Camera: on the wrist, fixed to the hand. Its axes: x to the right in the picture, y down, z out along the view.
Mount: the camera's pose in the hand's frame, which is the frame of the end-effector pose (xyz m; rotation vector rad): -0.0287 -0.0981 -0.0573 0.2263 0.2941 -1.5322
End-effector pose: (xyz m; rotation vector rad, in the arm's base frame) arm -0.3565 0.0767 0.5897 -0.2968 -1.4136 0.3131
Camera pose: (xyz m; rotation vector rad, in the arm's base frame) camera -0.2998 -0.0258 0.5935 0.8957 -0.9624 -0.7987
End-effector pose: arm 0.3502 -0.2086 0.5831 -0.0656 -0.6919 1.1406
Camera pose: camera 0.4537 -0.2593 0.5621 0.4244 -0.1811 -0.2827
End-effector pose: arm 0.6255 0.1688 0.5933 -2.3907 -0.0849 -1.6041
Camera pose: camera 0.5439 0.2520 0.6053 1.3237 1.7510 1.6345
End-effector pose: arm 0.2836 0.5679 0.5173 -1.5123 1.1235 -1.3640
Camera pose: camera 0.2359 0.6242 0.6083 1.8290 0.3006 2.3114
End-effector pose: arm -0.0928 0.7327 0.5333 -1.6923 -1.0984 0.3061
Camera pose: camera -0.1211 0.6777 0.6328 -0.3396 -1.6958 -0.7385
